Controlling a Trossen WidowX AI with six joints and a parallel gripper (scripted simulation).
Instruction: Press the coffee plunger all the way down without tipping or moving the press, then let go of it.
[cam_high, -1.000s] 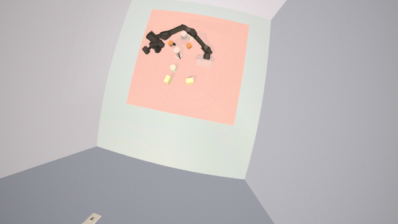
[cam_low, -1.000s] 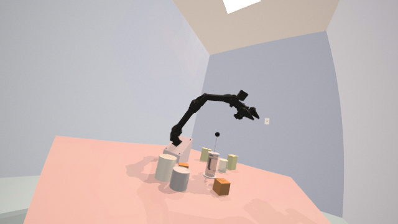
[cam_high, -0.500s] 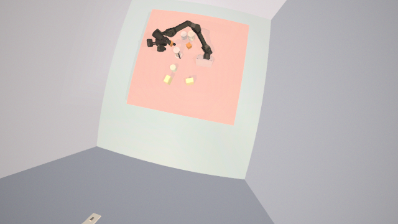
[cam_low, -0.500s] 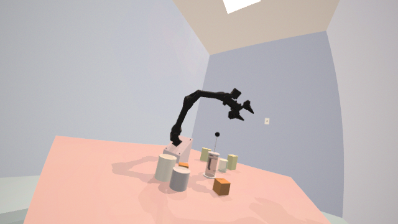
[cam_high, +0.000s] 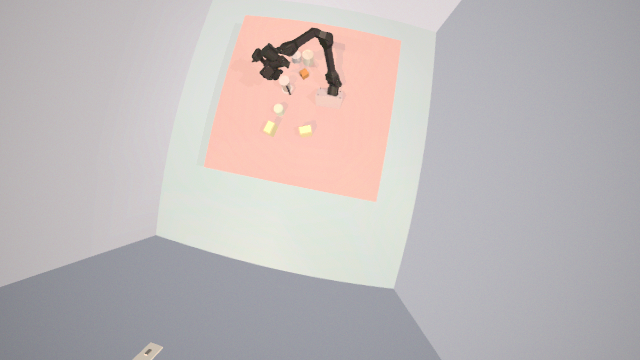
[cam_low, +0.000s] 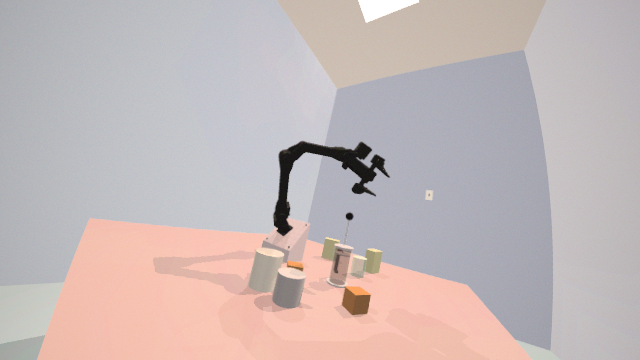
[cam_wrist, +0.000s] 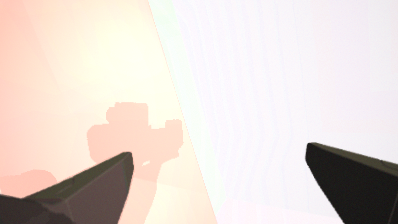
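Right now the coffee press is 270 mm below my gripper tip, 90 mm behind it and 70 mm to the right of it. Also, from my gripper tip: grey cylinder: 350 mm below, 330 mm to the right, 70 mm behind; beige cylinder: 340 mm to the right, 340 mm below, 160 mm behind.
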